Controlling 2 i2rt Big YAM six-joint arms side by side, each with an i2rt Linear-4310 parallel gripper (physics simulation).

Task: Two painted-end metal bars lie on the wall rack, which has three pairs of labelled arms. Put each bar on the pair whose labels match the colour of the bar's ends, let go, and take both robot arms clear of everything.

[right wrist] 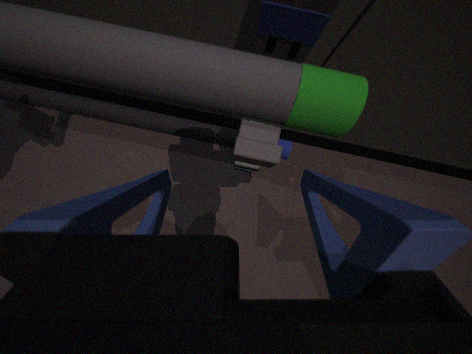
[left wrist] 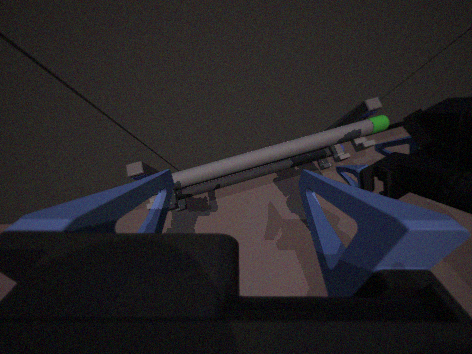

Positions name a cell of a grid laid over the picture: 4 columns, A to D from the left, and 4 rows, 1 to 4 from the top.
Scene:
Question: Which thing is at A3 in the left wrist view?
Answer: The left gripper.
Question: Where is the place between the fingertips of the right gripper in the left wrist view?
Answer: D2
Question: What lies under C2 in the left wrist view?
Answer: A grey metal bar.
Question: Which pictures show the right gripper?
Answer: The right wrist view and the left wrist view: all of them.

